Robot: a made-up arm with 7 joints. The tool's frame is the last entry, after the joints.
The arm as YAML. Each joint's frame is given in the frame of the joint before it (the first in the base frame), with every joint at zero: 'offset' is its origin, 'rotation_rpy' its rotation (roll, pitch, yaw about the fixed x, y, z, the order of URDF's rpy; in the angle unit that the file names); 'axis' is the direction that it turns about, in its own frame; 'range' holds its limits. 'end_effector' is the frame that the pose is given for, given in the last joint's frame.
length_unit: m
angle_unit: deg
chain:
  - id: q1
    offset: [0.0, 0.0, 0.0]
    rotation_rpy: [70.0, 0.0, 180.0]
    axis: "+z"
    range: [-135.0, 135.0]
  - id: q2
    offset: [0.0, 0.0, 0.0]
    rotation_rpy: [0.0, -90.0, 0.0]
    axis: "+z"
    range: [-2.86, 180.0]
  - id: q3
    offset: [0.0, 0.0, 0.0]
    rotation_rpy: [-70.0, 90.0, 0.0]
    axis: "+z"
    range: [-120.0, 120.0]
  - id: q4
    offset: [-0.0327, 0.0, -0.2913]
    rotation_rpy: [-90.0, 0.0, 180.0]
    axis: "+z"
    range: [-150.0, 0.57]
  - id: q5
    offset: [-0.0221, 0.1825, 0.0]
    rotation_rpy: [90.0, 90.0, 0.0]
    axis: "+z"
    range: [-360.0, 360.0]
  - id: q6
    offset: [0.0, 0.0, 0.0]
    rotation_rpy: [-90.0, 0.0, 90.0]
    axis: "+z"
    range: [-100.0, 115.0]
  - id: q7
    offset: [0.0, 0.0, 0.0]
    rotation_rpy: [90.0, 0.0, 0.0]
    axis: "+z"
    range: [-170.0, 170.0]
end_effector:
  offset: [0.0, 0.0, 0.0]
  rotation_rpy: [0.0, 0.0, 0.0]
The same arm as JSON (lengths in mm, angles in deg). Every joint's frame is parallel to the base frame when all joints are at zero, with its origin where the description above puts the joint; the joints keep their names.
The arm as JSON. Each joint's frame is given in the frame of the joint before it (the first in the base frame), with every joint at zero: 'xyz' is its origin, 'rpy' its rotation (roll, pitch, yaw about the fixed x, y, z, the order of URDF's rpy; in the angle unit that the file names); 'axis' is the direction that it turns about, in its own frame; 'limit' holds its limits. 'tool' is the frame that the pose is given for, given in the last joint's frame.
{"units": {"length": "mm", "angle": "deg"}, "joints": [{"name": "q1", "type": "revolute", "origin": {"xyz": [0.0, 0.0, 0.0], "rpy": [0.0, 0.0, 0.0]}, "axis": [0.0, 0.9397, 0.342], "limit": {"lower": -135.0, "upper": 135.0}}, {"name": "q2", "type": "revolute", "origin": {"xyz": [0.0, 0.0, 0.0], "rpy": [0.0, 0.0, 0.0]}, "axis": "+x", "limit": {"lower": -2.86, "upper": 180.0}}, {"name": "q3", "type": "revolute", "origin": {"xyz": [0.0, 0.0, 0.0], "rpy": [0.0, 0.0, 0.0]}, "axis": "+z", "limit": {"lower": -120.0, "upper": 120.0}}, {"name": "q4", "type": "revolute", "origin": {"xyz": [32.7, 0.0, -291.3], "rpy": [0.0, 0.0, 0.0]}, "axis": "+y", "limit": {"lower": -150.0, "upper": 0.57}}, {"name": "q5", "type": "revolute", "origin": {"xyz": [-22.1, 0.0, -182.5], "rpy": [0.0, 0.0, 0.0]}, "axis": "+z", "limit": {"lower": -360.0, "upper": 360.0}}, {"name": "q6", "type": "revolute", "origin": {"xyz": [0.0, 0.0, 0.0], "rpy": [0.0, 0.0, 0.0]}, "axis": "+y", "limit": {"lower": -100.0, "upper": 115.0}}, {"name": "q7", "type": "revolute", "origin": {"xyz": [0.0, 0.0, 0.0], "rpy": [0.0, 0.0, 0.0]}, "axis": "+z", "limit": {"lower": -170.0, "upper": 170.0}}], "tool": {"origin": {"xyz": [0.0, 0.0, 0.0], "rpy": [0.0, 0.0, 0.0]}}}
